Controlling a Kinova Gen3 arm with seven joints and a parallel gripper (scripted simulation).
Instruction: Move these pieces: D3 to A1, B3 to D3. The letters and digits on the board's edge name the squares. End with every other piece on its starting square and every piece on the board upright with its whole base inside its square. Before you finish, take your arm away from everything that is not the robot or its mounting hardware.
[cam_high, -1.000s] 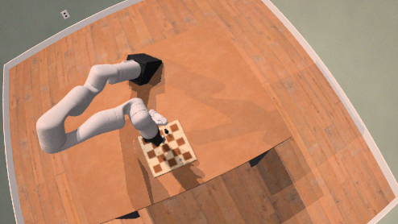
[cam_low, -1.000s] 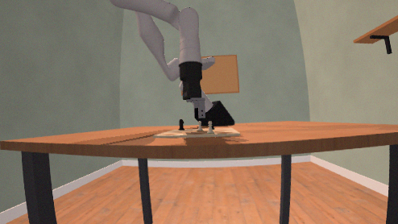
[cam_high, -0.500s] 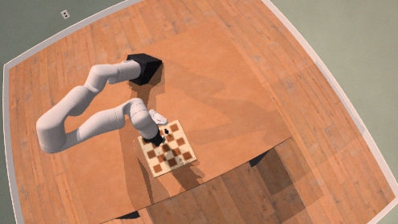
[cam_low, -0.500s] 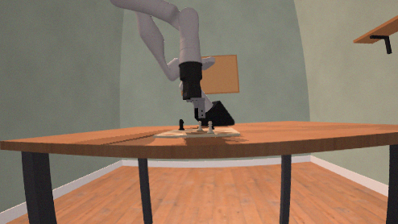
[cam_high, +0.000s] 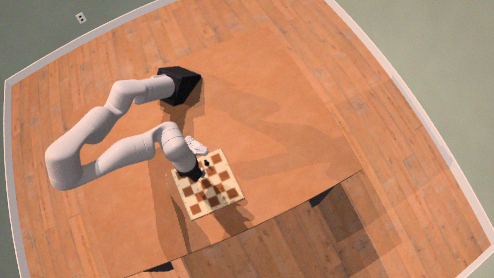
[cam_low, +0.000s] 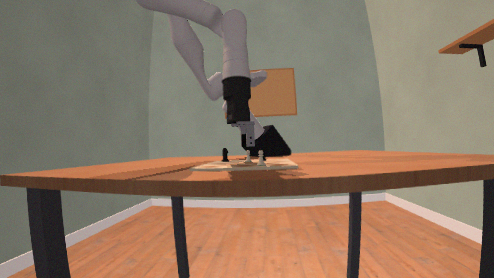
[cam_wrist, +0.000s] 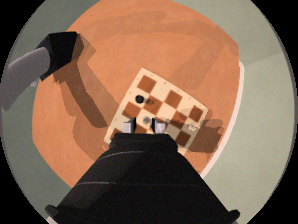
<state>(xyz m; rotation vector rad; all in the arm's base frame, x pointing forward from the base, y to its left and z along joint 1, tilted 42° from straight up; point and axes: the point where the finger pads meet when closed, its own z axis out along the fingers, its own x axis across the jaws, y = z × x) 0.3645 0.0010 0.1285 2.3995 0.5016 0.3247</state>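
My gripper is now 40 mm short of the chessboard and 60 mm above it.
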